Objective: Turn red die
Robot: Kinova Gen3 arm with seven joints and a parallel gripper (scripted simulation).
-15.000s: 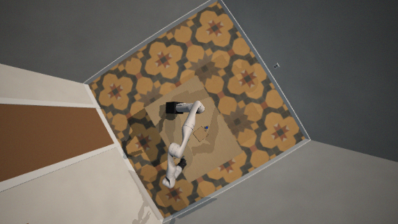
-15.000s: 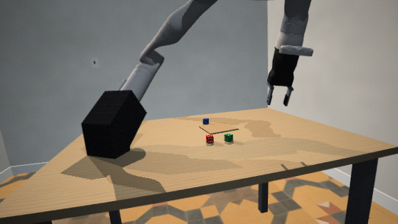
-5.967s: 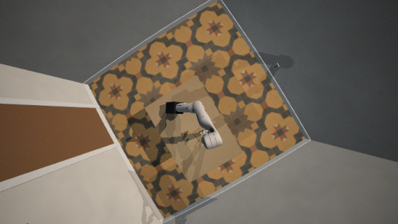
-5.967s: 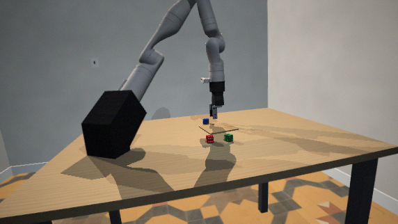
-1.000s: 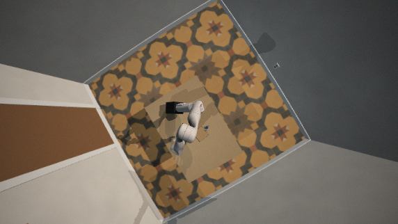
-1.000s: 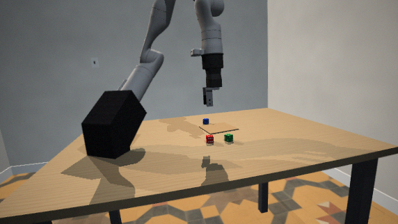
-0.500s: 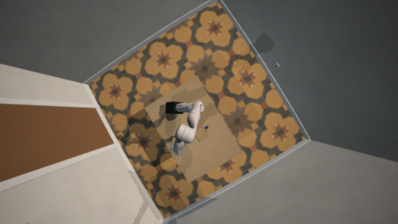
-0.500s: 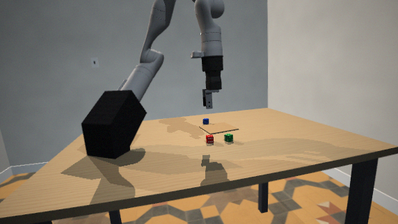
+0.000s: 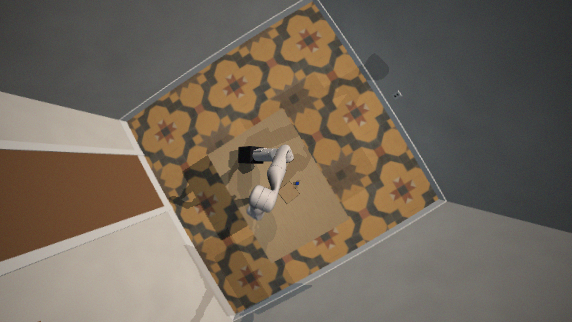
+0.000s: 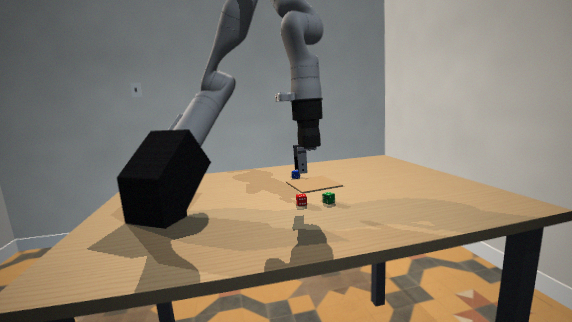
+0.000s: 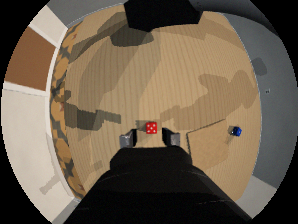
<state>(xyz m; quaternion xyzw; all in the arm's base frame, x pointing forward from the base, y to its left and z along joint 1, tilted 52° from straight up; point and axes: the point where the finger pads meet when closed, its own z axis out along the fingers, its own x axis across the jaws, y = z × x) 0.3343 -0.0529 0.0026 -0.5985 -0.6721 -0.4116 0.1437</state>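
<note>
Right now the red die is 10 cm below my hand. Round my hand: tan mat: 19 cm to the left, 11 cm below, 2 cm ahead; then blue die: 28 cm to the left, 10 cm below, 4 cm behind; then green die: 10 cm below, 7 cm ahead, 1 cm to the left.
</note>
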